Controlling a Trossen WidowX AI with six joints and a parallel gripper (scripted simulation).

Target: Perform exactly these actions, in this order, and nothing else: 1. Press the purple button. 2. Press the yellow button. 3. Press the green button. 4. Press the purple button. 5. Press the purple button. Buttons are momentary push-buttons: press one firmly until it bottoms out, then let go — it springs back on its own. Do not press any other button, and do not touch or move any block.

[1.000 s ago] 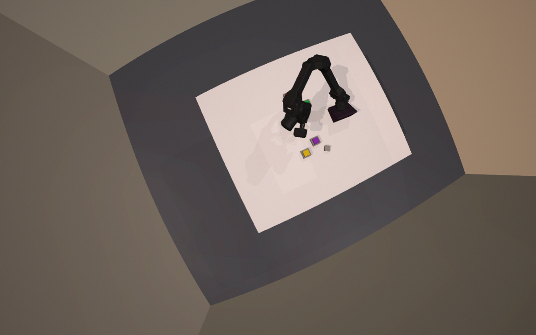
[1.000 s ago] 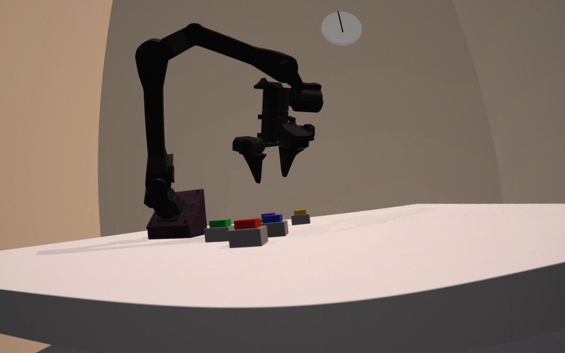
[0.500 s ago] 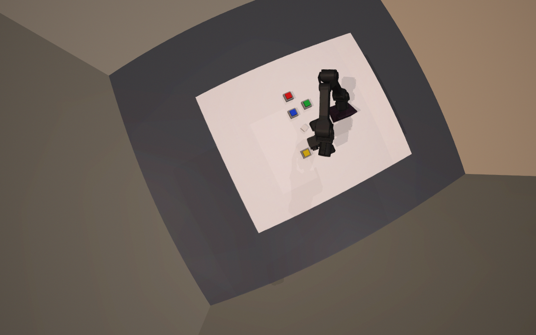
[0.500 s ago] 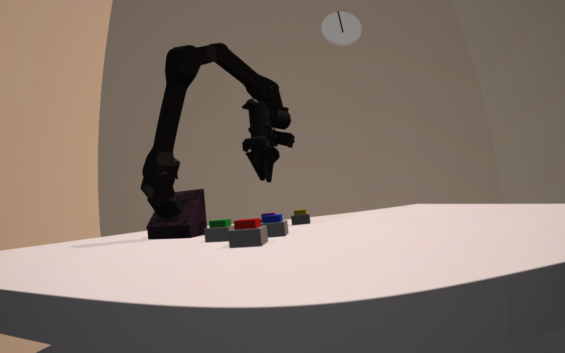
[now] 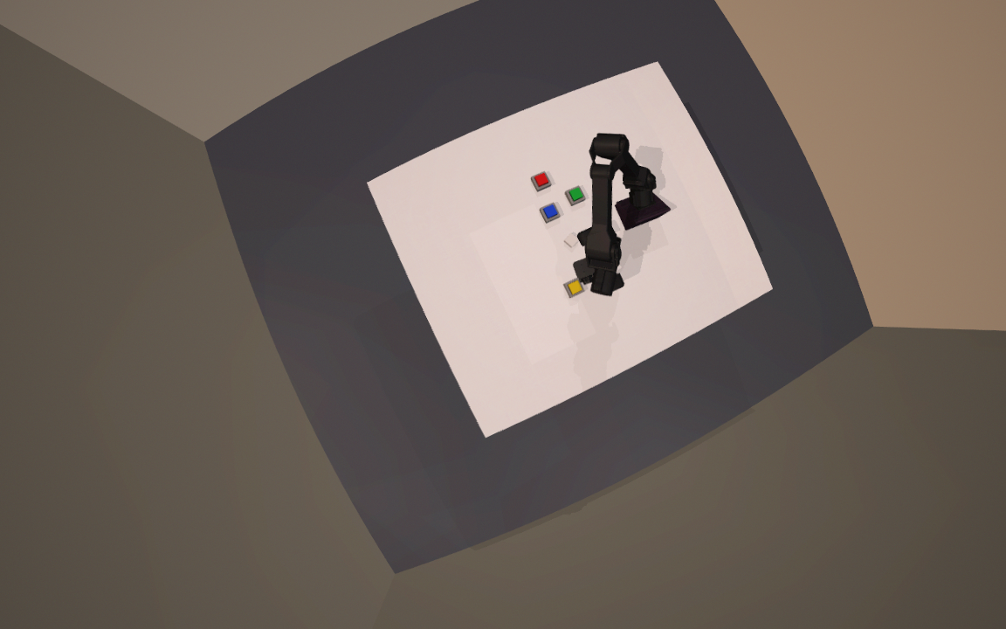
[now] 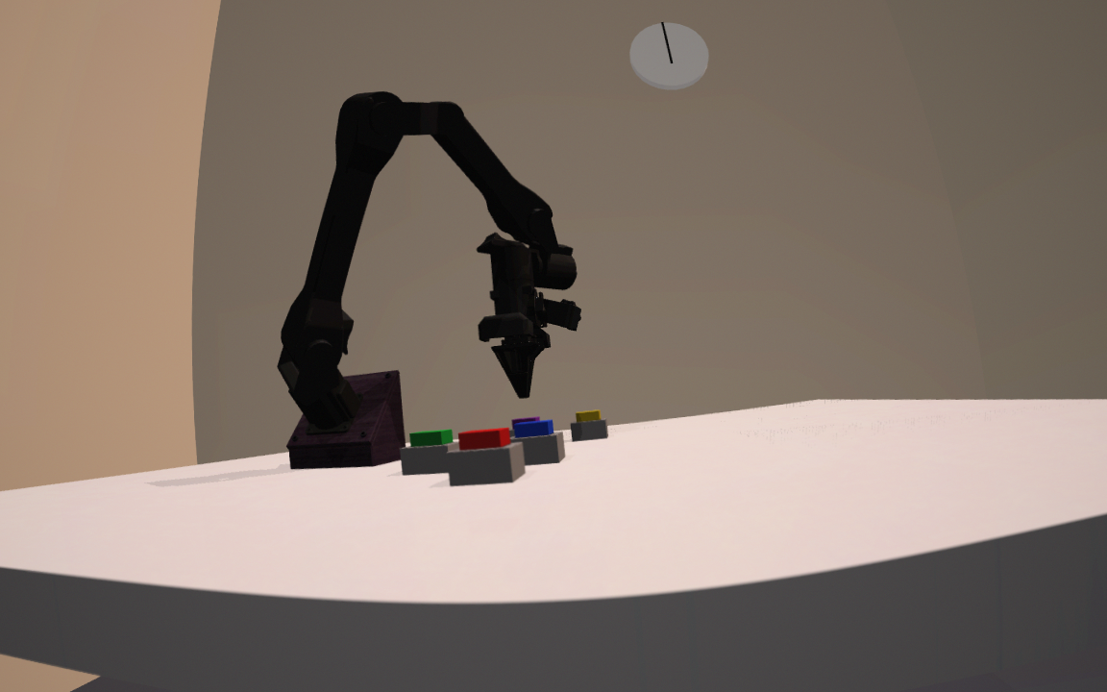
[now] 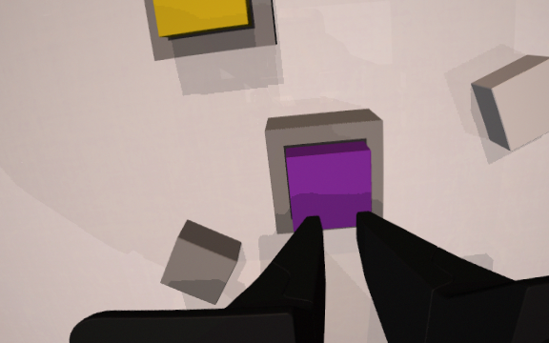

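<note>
Right now the purple button is 30 mm below my gripper tip. From my gripper tip the other things lie so: yellow button 80 mm ahead, 40 mm to the left, 30 mm below; grey block 60 mm to the left, 60 mm below, 50 mm behind; white block 90 mm to the right, 60 mm below, 30 mm ahead.
</note>
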